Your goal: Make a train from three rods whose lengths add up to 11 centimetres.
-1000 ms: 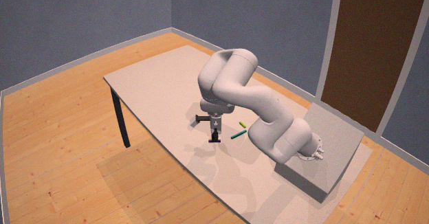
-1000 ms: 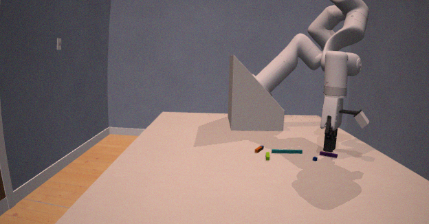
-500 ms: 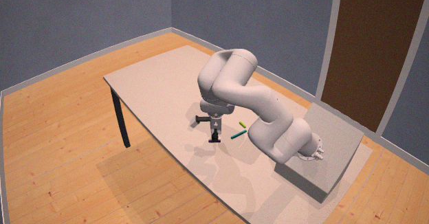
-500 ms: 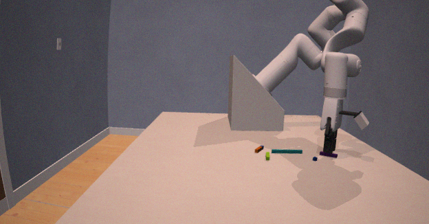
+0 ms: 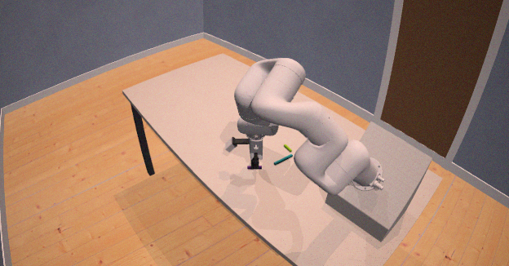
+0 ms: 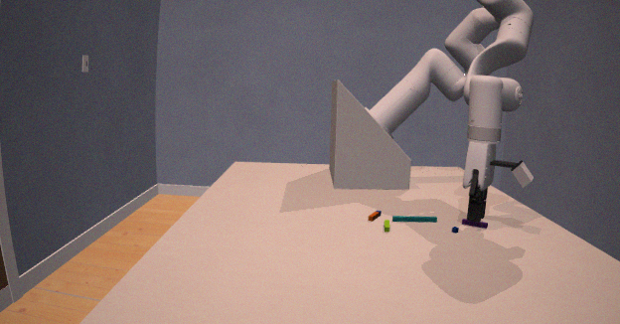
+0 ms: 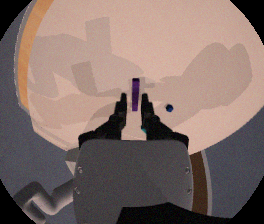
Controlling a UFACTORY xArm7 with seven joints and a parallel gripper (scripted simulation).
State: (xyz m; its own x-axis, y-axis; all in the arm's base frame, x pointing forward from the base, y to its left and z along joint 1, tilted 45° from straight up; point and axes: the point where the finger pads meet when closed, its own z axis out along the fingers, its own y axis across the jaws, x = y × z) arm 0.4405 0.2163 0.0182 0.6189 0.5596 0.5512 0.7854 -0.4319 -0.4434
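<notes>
Now: the purple rod 3 cm below my hand. Round my hand: turquoise rod 4 cm behind, 13 cm to the right, 3 cm below; then orange rod 6 cm behind, 22 cm to the right, 3 cm below; then lime rod 20 cm to the right, 3 cm below.
</notes>
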